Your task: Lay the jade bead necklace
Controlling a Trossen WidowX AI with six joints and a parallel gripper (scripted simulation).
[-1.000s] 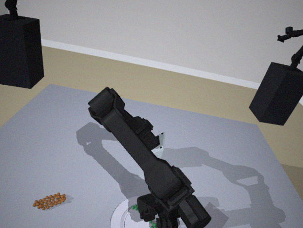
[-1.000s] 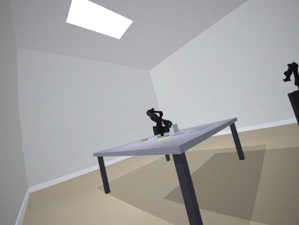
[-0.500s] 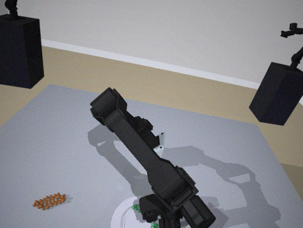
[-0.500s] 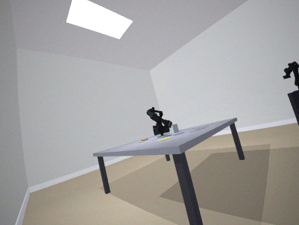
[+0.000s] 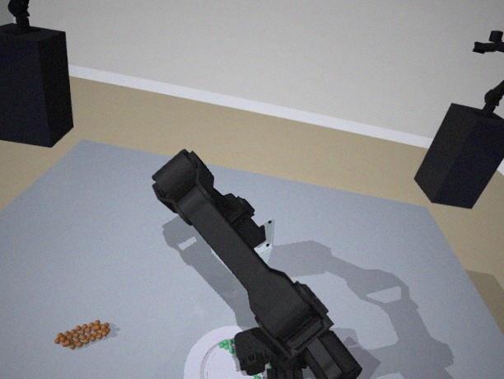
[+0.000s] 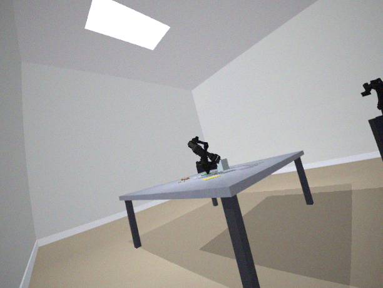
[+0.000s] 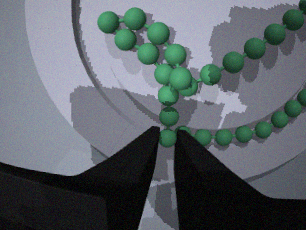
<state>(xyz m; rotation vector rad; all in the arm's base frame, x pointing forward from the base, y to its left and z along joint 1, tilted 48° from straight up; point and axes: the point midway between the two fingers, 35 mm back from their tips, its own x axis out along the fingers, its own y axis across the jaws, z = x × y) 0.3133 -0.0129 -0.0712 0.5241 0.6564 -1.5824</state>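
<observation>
Right now the round bead board is 10 mm behind my gripper tip, 60 mm to the right of it and 10 mm below it. The rest, counted from my gripper tip: yellow strip 180 mm ahead, 160 mm to the left, 10 mm below; flat grey square 60 mm behind, 170 mm to the left, 10 mm below.
</observation>
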